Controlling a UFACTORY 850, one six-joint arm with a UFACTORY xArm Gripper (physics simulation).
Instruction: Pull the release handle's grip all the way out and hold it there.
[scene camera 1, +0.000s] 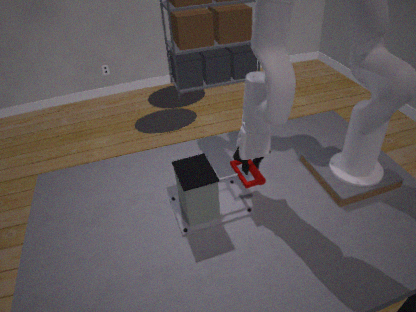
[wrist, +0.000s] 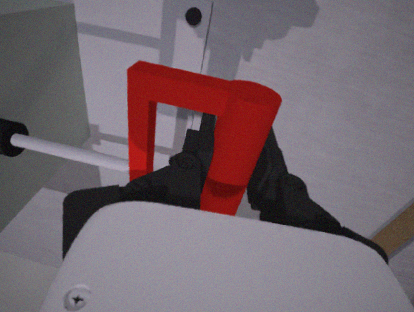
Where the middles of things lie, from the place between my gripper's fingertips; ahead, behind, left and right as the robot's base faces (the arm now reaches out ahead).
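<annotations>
The light base plate (scene camera 1: 233, 205) is there for me to see, 80 mm below my hand and 150 mm ahead of it.
</annotations>
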